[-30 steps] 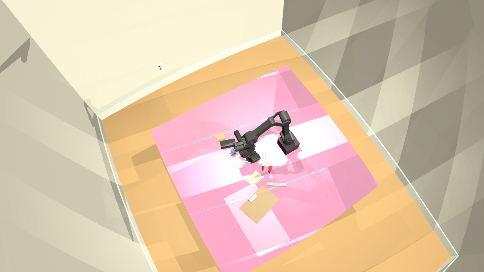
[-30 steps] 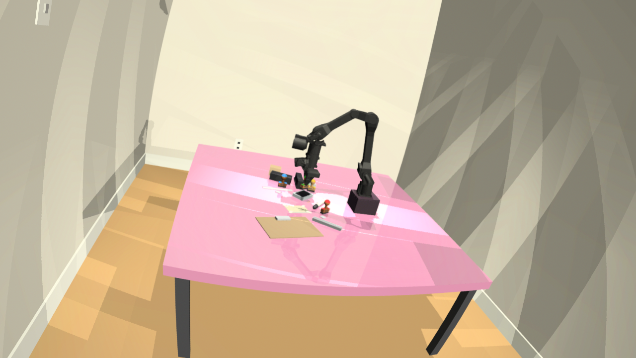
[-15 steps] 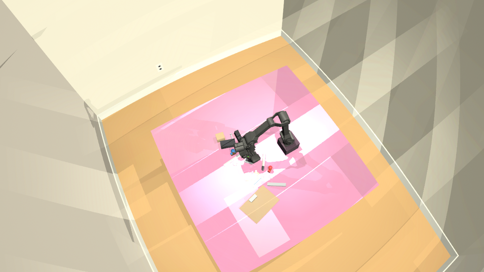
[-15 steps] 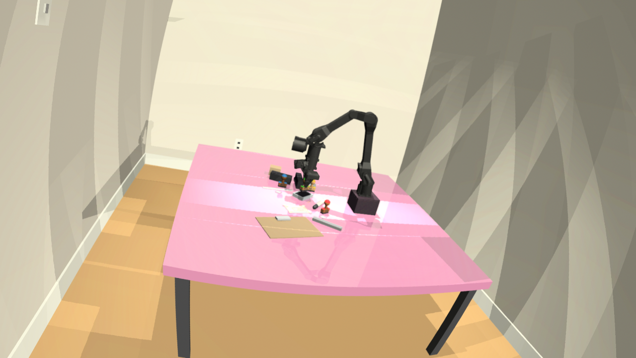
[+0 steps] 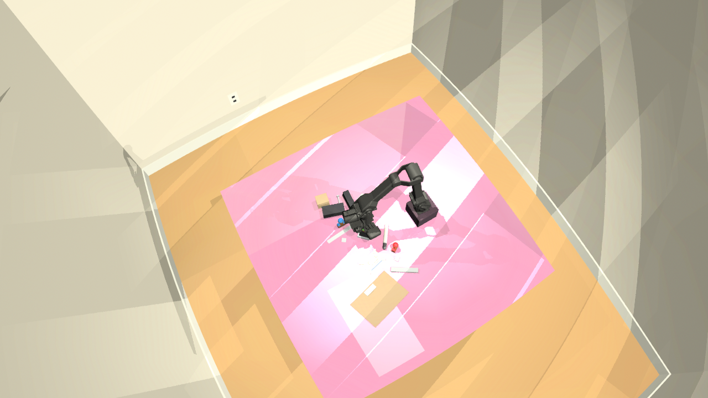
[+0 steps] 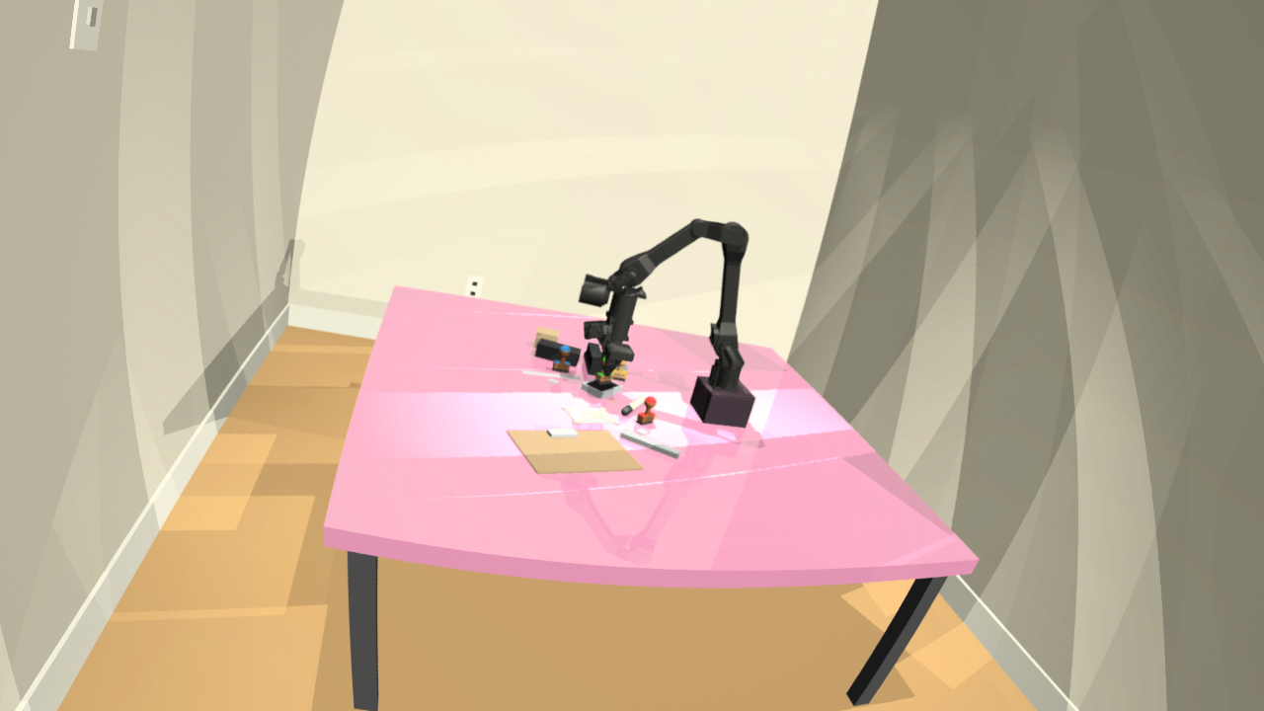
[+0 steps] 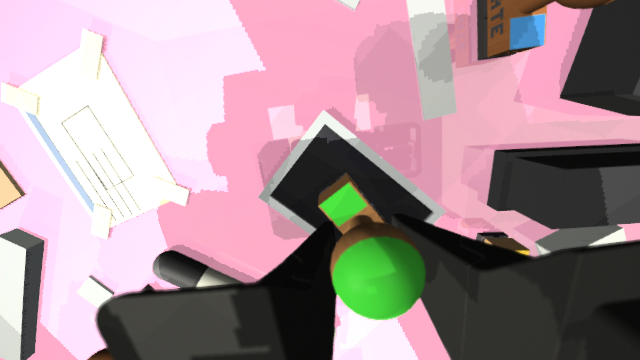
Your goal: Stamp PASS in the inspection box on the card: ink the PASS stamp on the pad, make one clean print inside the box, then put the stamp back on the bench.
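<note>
Right now the black ink pad is 40 mm below my gripper tip. Round my gripper tip: yellow stamp 50 mm behind, 100 mm to the right, 20 mm below; grey ruler 120 mm ahead, 30 mm to the right, 40 mm below; blue stamp 100 mm ahead, 70 mm to the right, 20 mm below.
</note>
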